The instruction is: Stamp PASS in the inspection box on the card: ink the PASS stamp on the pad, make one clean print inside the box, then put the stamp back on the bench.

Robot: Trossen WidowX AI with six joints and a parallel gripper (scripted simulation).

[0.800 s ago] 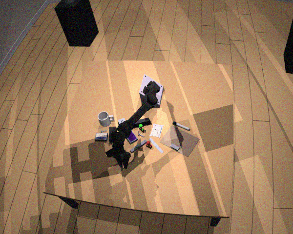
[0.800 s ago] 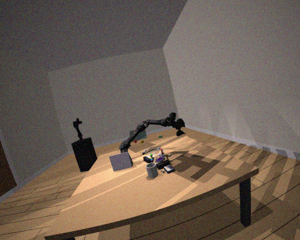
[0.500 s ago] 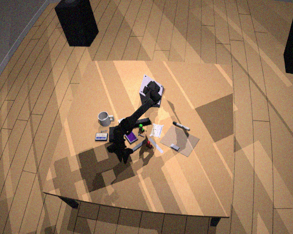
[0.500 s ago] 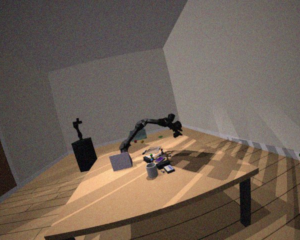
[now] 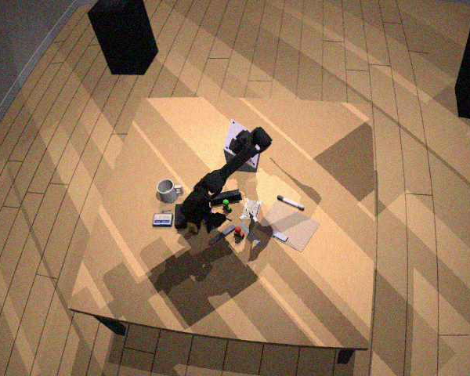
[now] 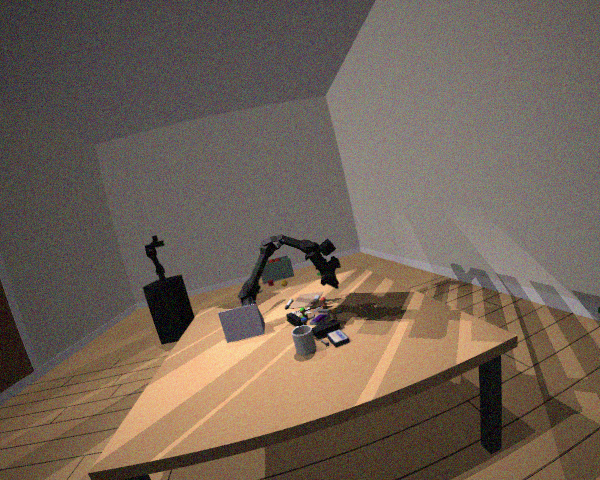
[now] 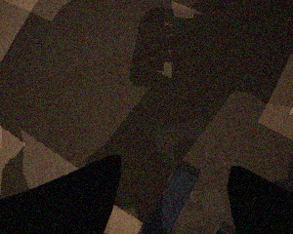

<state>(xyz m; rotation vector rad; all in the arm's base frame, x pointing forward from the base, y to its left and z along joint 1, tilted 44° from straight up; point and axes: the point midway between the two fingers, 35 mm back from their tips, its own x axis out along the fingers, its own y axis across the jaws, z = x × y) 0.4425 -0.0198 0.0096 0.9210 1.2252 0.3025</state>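
The green-handled PASS stamp lies 200 mm behind my gripper tip, 20 mm to the left of it and 120 mm below it. Round my gripper tip: yellow stamp: 60 mm behind, 90 mm to the right, 120 mm below; then purple ink pad: 120 mm behind, 40 mm to the right, 130 mm below; then red-knobbed stamp: 80 mm behind, 110 mm to the left, 120 mm below.
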